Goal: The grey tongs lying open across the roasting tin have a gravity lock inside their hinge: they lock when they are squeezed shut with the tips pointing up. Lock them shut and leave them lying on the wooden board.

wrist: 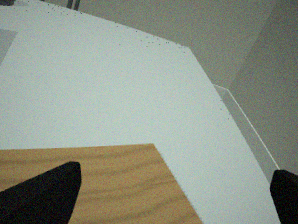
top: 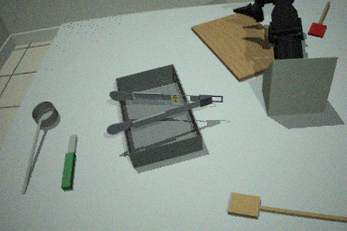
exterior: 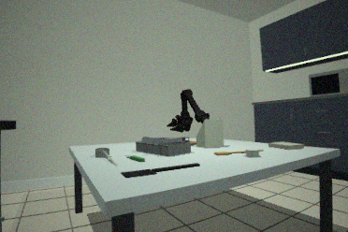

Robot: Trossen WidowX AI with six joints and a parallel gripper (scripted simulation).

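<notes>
My gripper tip is now 390 mm to the right of the roasting tin, 300 mm short of it and 100 mm above it. Round my gripper tip: green-handled tool 550 mm ahead, 500 mm to the left, 120 mm below; red scraper 350 mm behind, 120 mm below; wooden board 120 mm below, 80 mm to the left, 10 mm behind.
</notes>
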